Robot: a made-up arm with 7 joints. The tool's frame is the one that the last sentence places. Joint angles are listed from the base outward.
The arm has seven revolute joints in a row. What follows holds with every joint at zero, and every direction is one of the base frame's. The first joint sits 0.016 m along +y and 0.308 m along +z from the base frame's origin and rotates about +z. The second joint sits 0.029 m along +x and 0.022 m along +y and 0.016 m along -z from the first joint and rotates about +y. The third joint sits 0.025 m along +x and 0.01 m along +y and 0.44 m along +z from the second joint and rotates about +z. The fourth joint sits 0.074 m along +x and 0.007 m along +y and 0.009 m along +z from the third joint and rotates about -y. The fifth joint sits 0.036 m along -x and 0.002 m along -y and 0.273 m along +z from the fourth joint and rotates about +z. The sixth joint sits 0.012 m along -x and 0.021 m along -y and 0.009 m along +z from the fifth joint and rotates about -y. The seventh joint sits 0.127 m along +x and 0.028 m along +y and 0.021 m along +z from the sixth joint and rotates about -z. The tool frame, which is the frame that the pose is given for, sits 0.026 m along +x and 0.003 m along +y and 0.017 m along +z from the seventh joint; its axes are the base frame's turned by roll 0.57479, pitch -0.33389 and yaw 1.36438 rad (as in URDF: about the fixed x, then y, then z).
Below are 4 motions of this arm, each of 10 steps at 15 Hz.
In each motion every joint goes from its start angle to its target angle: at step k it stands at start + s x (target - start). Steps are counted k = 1, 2, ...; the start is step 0. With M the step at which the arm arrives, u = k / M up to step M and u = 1 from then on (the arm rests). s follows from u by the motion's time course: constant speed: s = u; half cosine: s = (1 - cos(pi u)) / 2; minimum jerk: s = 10 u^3 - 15 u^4 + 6 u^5.
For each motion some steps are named. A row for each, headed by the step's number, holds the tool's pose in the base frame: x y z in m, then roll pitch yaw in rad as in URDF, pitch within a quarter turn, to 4 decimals.
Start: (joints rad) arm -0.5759 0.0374 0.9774 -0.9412 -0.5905 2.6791 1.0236
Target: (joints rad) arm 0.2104 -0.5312 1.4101 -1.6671 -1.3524 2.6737 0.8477
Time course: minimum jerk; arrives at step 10
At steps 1, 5, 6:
1: 0.2580 0.1659 1.0609 -1.5207 -0.6124 2.3017
5: -0.0298 0.4241 0.9415 -1.1601 0.0154 2.5519
6: -0.1652 0.4493 0.8610 -1.0594 0.2886 2.7036

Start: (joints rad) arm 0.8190 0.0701 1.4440 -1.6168 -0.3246 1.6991 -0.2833
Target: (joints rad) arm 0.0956 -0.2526 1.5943 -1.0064 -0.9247 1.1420 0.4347
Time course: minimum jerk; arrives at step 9
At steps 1, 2, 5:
1: -0.3150 0.4659 0.8150 0.5224 -0.0638 -2.3515
2: -0.3036 0.4692 0.8277 0.5052 -0.0060 -2.4443
5: -0.2163 0.4777 0.9214 0.1287 0.3305 2.9471

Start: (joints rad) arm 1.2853 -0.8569 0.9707 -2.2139 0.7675 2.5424 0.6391
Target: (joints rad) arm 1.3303 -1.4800 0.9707 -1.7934 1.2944 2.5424 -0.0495
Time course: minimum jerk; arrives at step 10
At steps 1, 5, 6, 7, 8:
1: -0.3159 0.0923 0.8006 -0.3480 -0.9528 -2.9859
5: -0.3562 -0.1028 0.8009 -0.8889 -0.6551 -2.2273
6: -0.3684 -0.1766 0.7797 -0.9661 -0.4791 -2.0543
7: -0.3770 -0.2374 0.7529 -0.9963 -0.3188 -1.9325
8: -0.3820 -0.2773 0.7301 -1.0022 -0.2061 -1.8568

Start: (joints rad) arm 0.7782 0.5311 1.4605 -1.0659 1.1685 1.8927 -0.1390
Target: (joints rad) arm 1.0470 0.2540 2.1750 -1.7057 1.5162 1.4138 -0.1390
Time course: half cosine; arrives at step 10
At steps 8, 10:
8: -0.4408 0.2301 0.8021 -2.5234 -1.0926 1.6393
10: -0.4565 0.1601 0.7815 -2.6346 -1.0859 1.8894

